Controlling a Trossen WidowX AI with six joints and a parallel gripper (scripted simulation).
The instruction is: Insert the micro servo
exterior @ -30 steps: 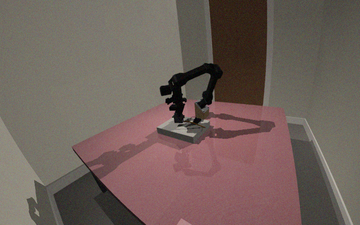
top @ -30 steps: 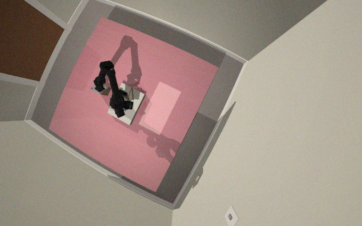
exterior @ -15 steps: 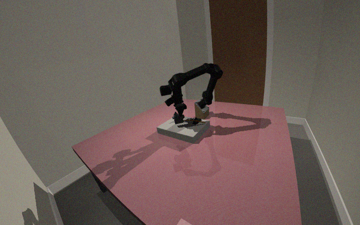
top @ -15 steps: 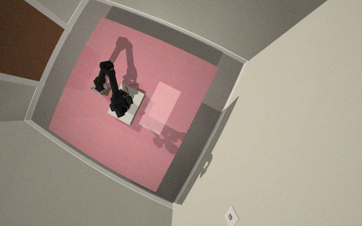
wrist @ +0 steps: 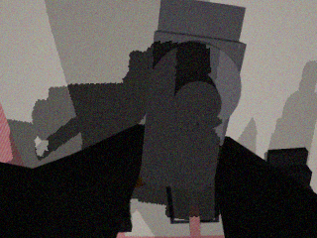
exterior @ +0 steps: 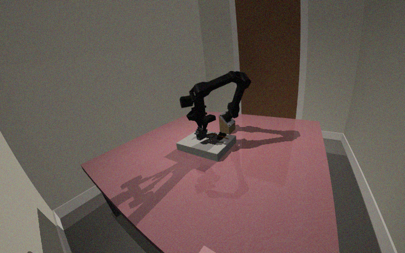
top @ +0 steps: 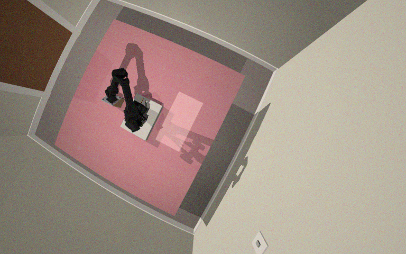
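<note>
The light grey deck lies 100 mm below my gripper tip and 10 mm ahead of it.
</note>
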